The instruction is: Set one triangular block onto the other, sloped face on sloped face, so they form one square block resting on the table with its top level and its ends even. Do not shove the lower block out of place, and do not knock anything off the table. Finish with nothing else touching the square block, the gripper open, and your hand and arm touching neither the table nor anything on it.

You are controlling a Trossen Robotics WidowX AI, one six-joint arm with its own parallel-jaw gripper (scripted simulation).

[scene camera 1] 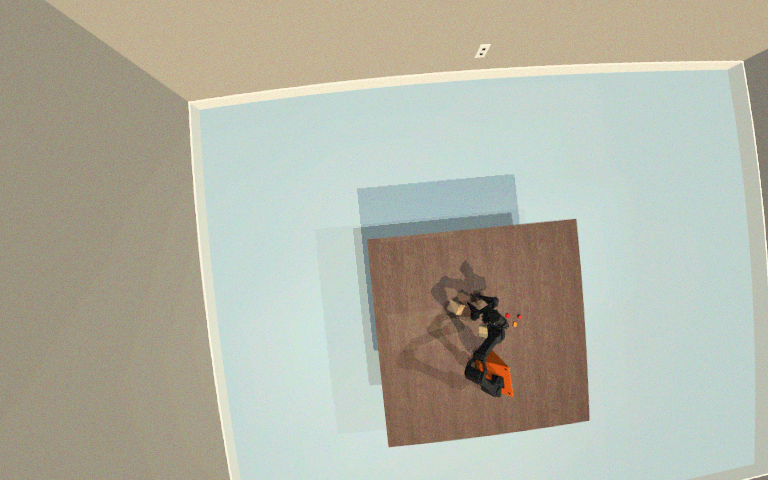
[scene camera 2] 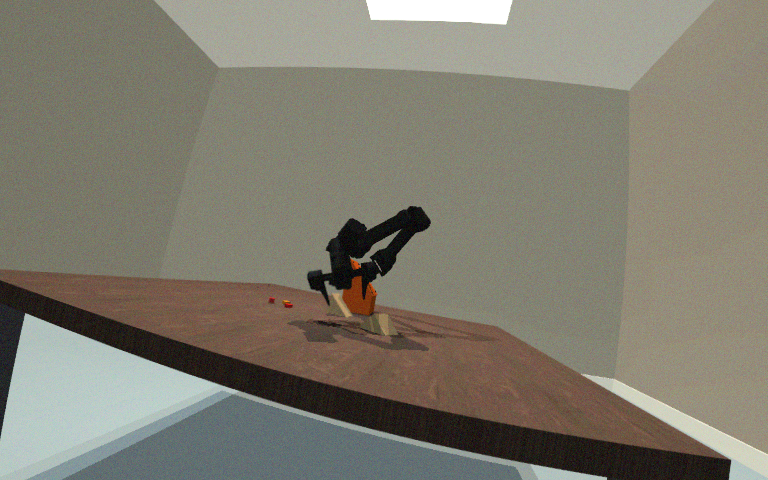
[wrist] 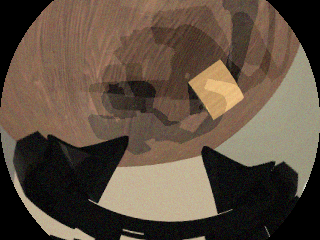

Labels:
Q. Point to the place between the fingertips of my gripper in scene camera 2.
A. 346,302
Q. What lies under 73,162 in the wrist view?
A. My gripper.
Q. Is my gripper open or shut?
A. Open.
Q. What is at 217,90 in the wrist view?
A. A triangular block.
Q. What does my gripper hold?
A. Nothing.

